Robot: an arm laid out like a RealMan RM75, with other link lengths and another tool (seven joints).
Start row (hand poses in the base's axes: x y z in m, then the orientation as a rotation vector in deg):
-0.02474, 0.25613, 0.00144, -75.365, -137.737, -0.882
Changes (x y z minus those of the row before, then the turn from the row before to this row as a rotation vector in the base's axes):
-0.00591, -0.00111, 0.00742, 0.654, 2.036, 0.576
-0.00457, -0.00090, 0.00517, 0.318, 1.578, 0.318
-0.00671, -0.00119, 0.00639, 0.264, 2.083, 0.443
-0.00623, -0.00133, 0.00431, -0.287, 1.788, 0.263
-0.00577, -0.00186, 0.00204, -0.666, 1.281, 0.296
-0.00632, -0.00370, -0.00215, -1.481, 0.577, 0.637
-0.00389, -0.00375, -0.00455, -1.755, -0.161, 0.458
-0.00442, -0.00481, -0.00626, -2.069, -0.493, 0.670
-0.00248, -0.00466, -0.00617, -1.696, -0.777, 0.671
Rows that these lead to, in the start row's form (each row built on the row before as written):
-0.03065, 0.25502, 0.00886, -73.782, -136.207, -0.167
-0.03522, 0.25412, 0.01403, -72.799, -134.988, 0.563
-0.04193, 0.25293, 0.02042, -71.550, -133.429, 1.701
-0.04816, 0.25160, 0.02473, -70.860, -132.141, 3.220
-0.05393, 0.24974, 0.02677, -70.465, -131.387, 4.867
-0.06025, 0.24604, 0.02462, -70.299, -131.616, 7.155
-0.06414, 0.24229, 0.02007, -70.703, -132.395, 9.274
-0.06856, 0.23748, 0.01381, -71.123, -133.632, 11.665
-0.07104, 0.23282, 0.00764, -71.456, -135.026, 13.473

